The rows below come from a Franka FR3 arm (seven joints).
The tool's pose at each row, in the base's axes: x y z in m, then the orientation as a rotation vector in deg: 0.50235 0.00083 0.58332 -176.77 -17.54 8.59; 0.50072 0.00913 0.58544 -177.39 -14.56 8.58; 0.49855 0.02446 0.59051 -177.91 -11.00 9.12; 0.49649 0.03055 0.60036 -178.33 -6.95 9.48; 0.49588 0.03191 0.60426 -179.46 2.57 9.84; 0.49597 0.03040 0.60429 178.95 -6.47 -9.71; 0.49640 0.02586 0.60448 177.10 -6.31 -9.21
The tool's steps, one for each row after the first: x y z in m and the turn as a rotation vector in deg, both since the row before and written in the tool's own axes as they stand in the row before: -0.00014 -0.00855 -0.00172 -0.26 0.03 1.96; -0.00009 -0.01567 -0.00447 -0.15 -0.32 2.32; -0.00226 -0.00661 -0.00946 -0.09 -0.20 2.62; -0.00091 -0.00151 -0.00379 -0.70 -0.16 6.14; 0.00013 0.00151 -0.00005 -0.78 0.08 2.54; 0.00074 0.00450 -0.00020 -1.87 0.33 0.04
